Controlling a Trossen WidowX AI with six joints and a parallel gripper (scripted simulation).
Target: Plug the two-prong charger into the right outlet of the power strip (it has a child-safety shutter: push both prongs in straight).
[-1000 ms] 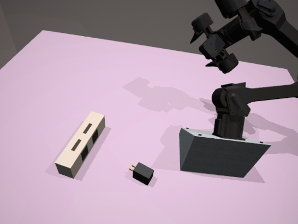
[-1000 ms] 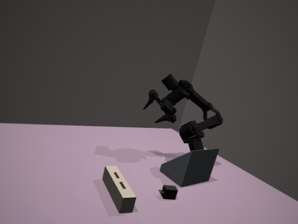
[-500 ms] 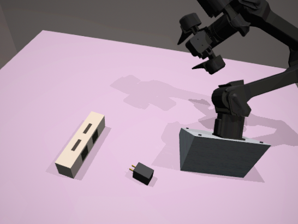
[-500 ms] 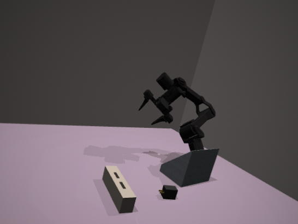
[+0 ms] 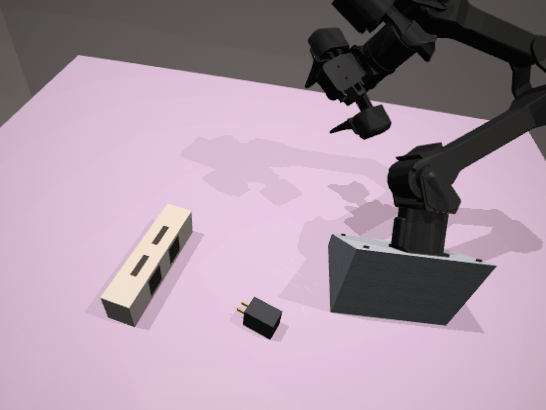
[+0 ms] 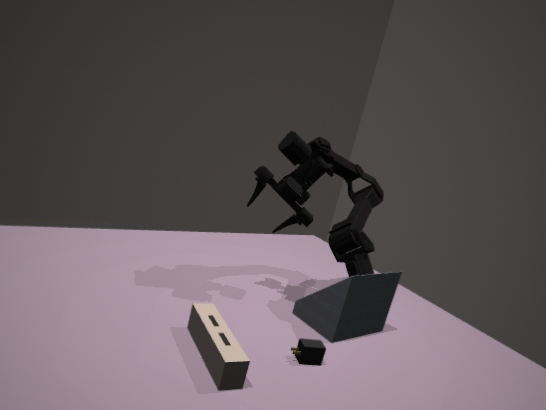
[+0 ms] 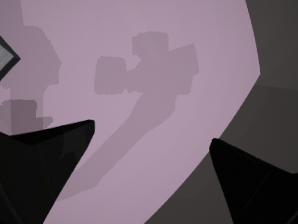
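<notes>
The black two-prong charger lies 300 mm to the left of my gripper tip, 170 mm below it and 100 mm ahead of it.
</notes>
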